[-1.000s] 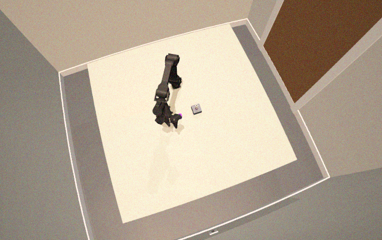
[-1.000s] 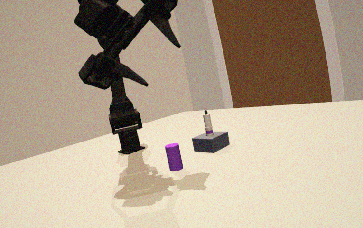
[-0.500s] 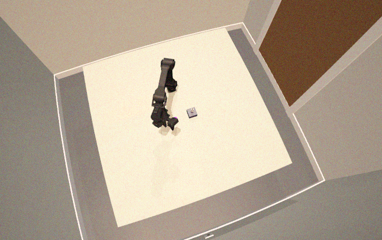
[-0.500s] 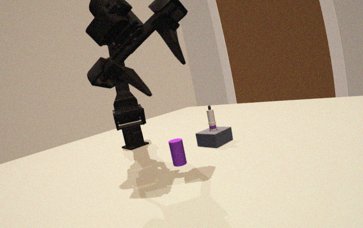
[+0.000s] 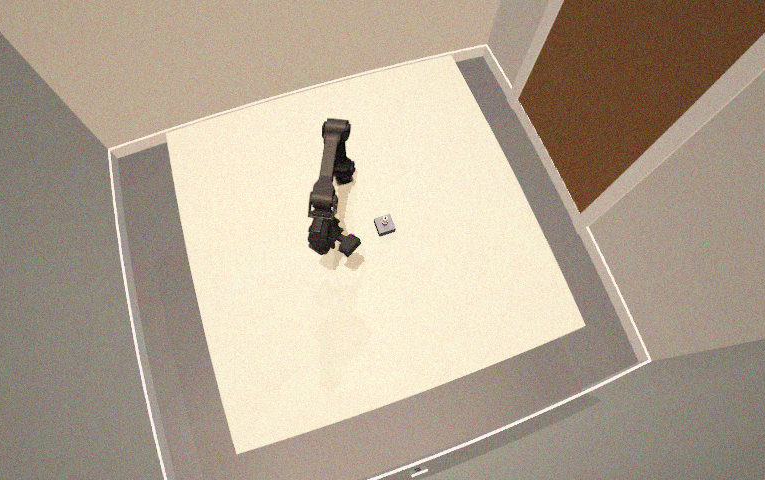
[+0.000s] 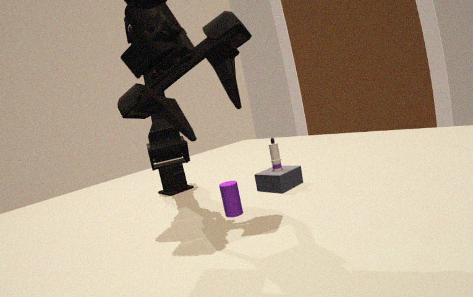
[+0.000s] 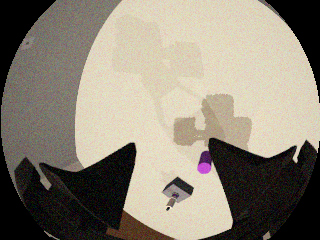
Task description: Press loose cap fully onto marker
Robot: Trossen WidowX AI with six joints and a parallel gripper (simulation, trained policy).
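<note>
Right now my gripper tip is 70 mm past the purple marker cap, 60 mm to the right of it and 120 mm above it. The rest, counted from my gripper tip: dark grey holder block: 90 mm behind, 190 mm to the left, 130 mm below.
</note>
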